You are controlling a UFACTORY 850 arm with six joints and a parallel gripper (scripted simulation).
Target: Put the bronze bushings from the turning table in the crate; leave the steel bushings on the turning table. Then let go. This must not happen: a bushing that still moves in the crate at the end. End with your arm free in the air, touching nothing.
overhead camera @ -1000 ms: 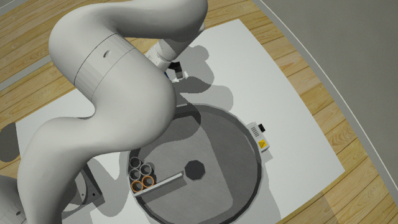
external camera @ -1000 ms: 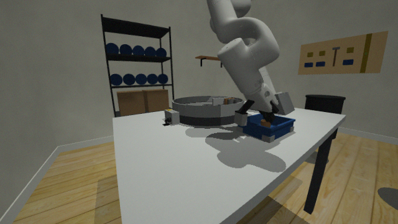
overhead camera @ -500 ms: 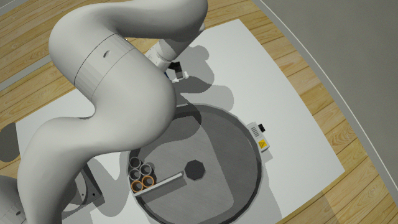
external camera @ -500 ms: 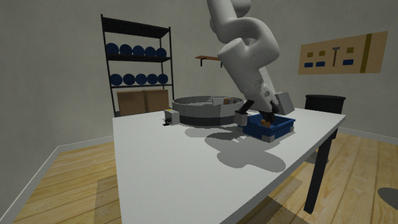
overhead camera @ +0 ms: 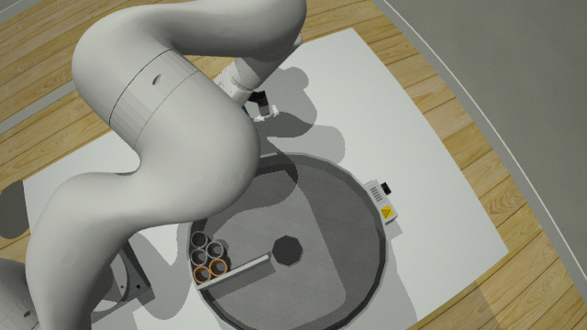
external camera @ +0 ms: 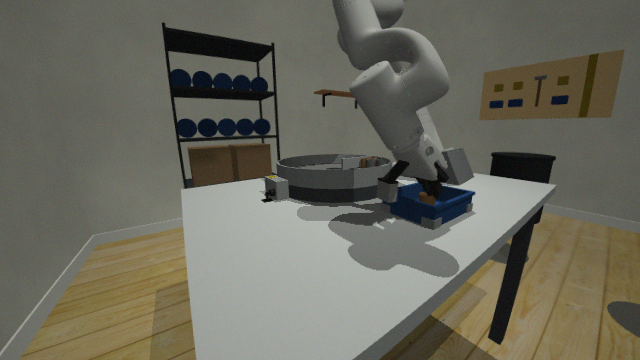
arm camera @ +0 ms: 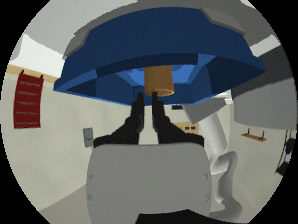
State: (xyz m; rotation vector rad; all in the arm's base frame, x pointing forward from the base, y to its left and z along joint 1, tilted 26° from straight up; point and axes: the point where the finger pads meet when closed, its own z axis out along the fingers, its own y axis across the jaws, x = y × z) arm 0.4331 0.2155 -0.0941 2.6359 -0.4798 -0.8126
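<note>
Now: the blue crate 40 mm below my hand, 10 mm to the right of it and 10 mm behind it. From my hand the other things lie so: grey turning table: 380 mm to the right, 10 mm below, 10 mm ahead.
</note>
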